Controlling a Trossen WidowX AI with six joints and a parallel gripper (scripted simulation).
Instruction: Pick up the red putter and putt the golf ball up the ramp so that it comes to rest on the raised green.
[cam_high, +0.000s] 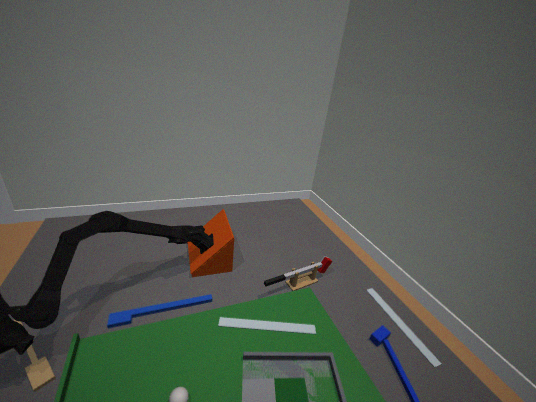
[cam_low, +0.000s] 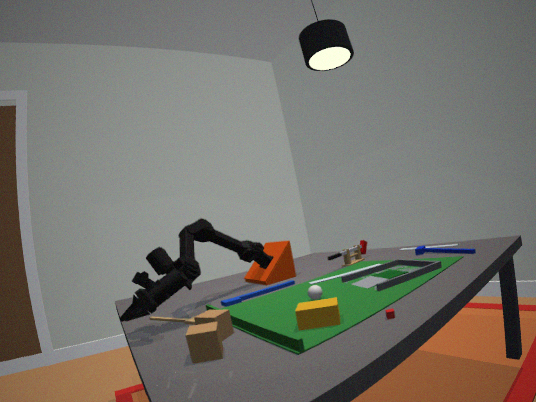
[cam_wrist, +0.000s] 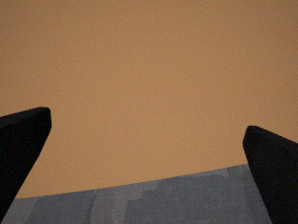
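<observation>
My gripper tip is 12 cm short of the white golf ball, 53 cm to the right of it and 3 cm above it. The rest, counted from my gripper tip: wooden stand: 21 cm behind, 96 cm to the left, 2 cm below; red putter: 21 cm behind, 94 cm to the left; green mat: 11 cm ahead, 64 cm to the left, 5 cm below.
</observation>
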